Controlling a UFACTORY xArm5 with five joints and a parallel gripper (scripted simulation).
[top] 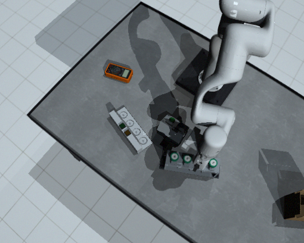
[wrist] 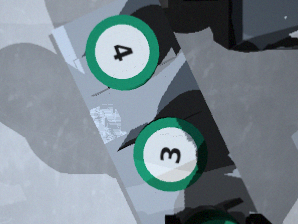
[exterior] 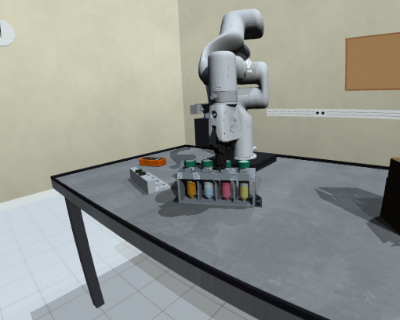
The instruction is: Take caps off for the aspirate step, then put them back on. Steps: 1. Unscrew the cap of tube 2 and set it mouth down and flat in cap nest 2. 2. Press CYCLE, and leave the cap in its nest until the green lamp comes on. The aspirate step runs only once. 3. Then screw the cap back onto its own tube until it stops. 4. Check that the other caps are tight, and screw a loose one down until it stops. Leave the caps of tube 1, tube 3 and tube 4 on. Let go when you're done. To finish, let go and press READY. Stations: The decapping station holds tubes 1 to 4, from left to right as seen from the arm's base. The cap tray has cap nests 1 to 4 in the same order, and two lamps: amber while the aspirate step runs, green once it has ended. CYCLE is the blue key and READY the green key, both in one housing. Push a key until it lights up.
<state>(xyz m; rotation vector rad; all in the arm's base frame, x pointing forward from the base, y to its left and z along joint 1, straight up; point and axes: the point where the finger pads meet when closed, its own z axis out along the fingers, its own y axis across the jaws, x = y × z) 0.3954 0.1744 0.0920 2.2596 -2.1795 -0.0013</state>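
My gripper is now 10 mm above the tube 2's threaded neck. The rest, counted from my hand: key housing (80 mm behind, 180 mm to the right, 80 mm below); then green key (100 mm behind, 200 mm to the right, 60 mm below); then blue key (100 mm behind, 160 mm to the right, 60 mm below).
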